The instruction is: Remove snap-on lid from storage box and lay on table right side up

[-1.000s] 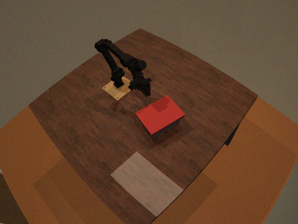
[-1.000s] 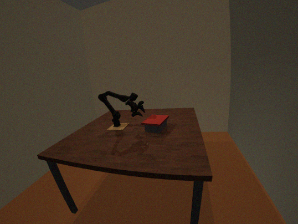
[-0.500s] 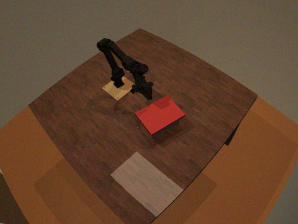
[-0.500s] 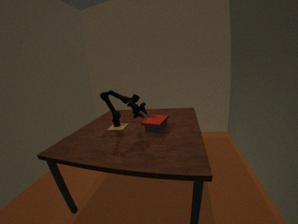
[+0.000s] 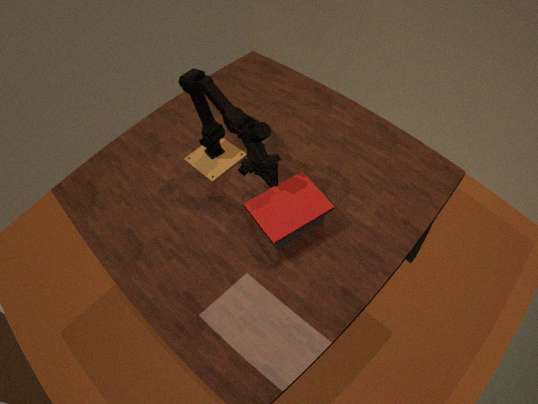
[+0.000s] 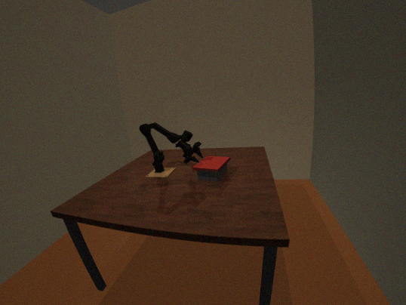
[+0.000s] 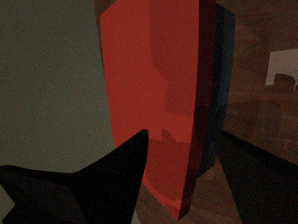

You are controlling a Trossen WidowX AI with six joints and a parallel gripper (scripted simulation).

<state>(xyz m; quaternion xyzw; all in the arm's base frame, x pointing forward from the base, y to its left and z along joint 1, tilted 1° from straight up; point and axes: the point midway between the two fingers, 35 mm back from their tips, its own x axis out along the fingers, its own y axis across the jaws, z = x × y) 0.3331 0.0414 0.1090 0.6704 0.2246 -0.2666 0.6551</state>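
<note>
My gripper tip is now 9 cm short of the lid, 1 cm to the left of it and 1 cm above it. From my gripper tip the other things lie so: storage box 9 cm ahead, 1 cm to the right, 5 cm below.
</note>
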